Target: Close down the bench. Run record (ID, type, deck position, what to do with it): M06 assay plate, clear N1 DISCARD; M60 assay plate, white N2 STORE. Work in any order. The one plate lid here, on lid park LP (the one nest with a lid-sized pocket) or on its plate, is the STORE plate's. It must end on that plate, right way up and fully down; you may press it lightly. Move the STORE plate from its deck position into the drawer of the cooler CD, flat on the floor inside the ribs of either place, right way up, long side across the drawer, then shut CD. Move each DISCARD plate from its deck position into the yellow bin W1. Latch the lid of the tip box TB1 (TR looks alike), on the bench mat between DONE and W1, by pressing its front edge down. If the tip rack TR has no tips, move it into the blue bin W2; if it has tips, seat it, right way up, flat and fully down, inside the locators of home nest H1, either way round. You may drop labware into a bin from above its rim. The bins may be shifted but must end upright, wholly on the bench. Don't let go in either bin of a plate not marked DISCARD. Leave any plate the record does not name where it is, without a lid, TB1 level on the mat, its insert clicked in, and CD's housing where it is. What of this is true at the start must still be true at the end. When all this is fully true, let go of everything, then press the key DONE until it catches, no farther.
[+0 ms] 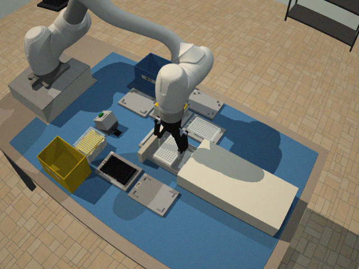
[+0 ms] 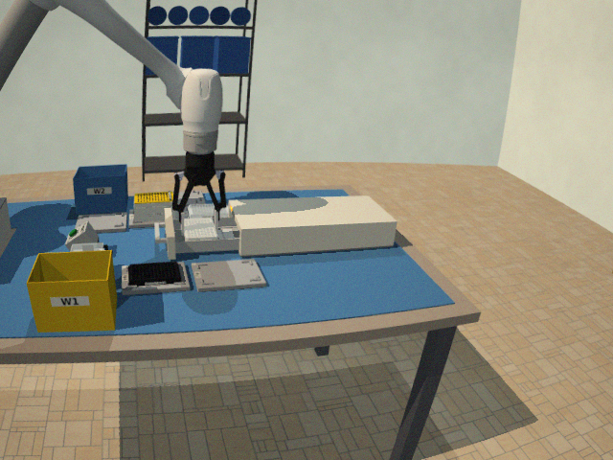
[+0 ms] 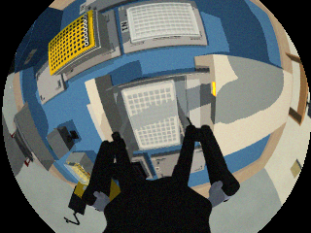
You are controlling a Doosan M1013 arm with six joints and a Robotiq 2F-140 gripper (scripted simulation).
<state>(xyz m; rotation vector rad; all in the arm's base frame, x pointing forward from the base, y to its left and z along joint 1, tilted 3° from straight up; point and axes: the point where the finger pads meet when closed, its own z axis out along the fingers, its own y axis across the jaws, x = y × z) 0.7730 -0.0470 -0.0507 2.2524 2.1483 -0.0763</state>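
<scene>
The drawer lies 4 cm ahead of my hand and 3 cm below it. From my hand the other things lie so: clear plate: 18 cm to the left, 6 cm ahead, 4 cm below; cooler CD: 17 cm ahead, 3 cm below, 1 cm to the right; nest N2: 19 cm to the right, 5 cm below, 4 cm ahead.
</scene>
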